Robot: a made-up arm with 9 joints. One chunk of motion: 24 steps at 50 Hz.
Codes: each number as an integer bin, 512 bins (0 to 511) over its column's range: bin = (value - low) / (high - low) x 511, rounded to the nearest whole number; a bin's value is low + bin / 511 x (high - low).
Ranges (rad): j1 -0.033..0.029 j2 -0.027..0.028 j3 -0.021..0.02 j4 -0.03..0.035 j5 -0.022..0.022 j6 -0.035..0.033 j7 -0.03..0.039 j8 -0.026..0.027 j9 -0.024..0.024
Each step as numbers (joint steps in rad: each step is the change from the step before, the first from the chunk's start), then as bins.
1 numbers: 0.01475 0.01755 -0.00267 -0.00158 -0.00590 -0.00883 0.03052 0.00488 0.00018
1 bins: 394 414 228 223 187 197 448 298 257
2 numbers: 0.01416 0.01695 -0.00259 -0.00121 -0.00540 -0.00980 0.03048 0.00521 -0.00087
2 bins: 389 408 229 226 193 189 448 301 246
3 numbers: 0.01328 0.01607 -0.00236 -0.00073 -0.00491 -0.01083 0.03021 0.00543 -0.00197
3 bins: 381 400 232 230 198 182 446 303 235
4 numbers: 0.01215 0.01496 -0.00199 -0.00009 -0.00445 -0.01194 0.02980 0.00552 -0.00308
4 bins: 372 390 237 235 204 173 443 304 223
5 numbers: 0.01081 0.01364 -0.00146 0.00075 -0.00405 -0.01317 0.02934 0.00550 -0.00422
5 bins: 361 378 244 242 208 164 439 304 211
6 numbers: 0.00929 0.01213 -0.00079 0.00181 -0.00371 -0.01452 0.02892 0.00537 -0.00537
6 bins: 349 364 252 250 212 154 436 302 198
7 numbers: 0.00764 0.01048 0.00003 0.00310 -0.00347 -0.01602 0.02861 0.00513 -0.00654
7 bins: 335 348 262 260 215 143 434 300 186
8 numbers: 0.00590 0.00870 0.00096 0.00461 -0.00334 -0.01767 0.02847 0.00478 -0.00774
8 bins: 321 332 274 272 217 130 433 297 173
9 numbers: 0.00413 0.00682 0.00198 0.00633 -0.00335 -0.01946 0.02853 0.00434 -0.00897
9 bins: 306 314 286 286 217 117 433 293 160
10 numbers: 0.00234 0.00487 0.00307 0.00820 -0.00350 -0.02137 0.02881 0.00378 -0.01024
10 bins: 291 296 300 300 215 102 436 287 146
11 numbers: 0.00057 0.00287 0.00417 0.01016 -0.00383 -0.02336 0.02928 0.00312 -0.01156
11 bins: 277 278 314 316 211 87 439 281 132
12 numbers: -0.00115 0.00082 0.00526 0.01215 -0.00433 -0.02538 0.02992 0.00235 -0.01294
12 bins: 263 258 327 331 205 72 444 273 118
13 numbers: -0.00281 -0.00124 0.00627 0.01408 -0.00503 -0.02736 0.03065 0.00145 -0.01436
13 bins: 249 239 340 347 197 57 449 265 103
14 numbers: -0.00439 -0.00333 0.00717 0.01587 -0.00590 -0.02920 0.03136 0.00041 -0.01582
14 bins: 236 220 351 361 187 44 454 255 87
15 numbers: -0.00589 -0.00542 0.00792 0.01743 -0.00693 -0.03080 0.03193 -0.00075 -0.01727
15 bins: 223 200 360 373 175 32 459 243 72
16 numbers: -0.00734 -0.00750 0.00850 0.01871 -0.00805 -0.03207 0.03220 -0.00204 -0.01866
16 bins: 211 181 368 383 162 22 461 231 57
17 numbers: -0.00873 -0.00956 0.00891 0.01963 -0.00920 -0.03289 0.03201 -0.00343 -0.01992
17 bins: 200 162 373 390 149 16 459 218 43
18 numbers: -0.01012 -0.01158 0.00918 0.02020 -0.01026 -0.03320 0.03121 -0.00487 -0.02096
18 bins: 189 143 376 395 136 14 453 204 32
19 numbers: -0.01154 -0.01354 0.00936 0.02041 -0.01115 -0.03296 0.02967 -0.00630 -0.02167
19 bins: 177 125 378 396 126 15 442 190 25
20 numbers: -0.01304 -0.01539 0.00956 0.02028 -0.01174 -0.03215 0.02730 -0.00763 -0.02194
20 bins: 165 108 381 395 119 21 424 177 22
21 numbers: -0.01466 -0.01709 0.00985 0.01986 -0.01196 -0.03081 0.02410 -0.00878 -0.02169
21 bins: 151 92 384 392 117 31 401 166 25
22 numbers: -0.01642 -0.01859 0.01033 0.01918 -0.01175 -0.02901 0.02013 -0.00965 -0.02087
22 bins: 137 78 390 387 119 45 371 158 33
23 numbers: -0.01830 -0.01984 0.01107 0.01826 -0.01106 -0.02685 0.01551 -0.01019 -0.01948
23 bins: 121 67 400 379 127 61 337 152 48
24 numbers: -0.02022 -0.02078 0.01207 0.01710 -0.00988 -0.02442 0.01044 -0.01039 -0.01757
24 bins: 105 58 412 370 141 80 299 151 68
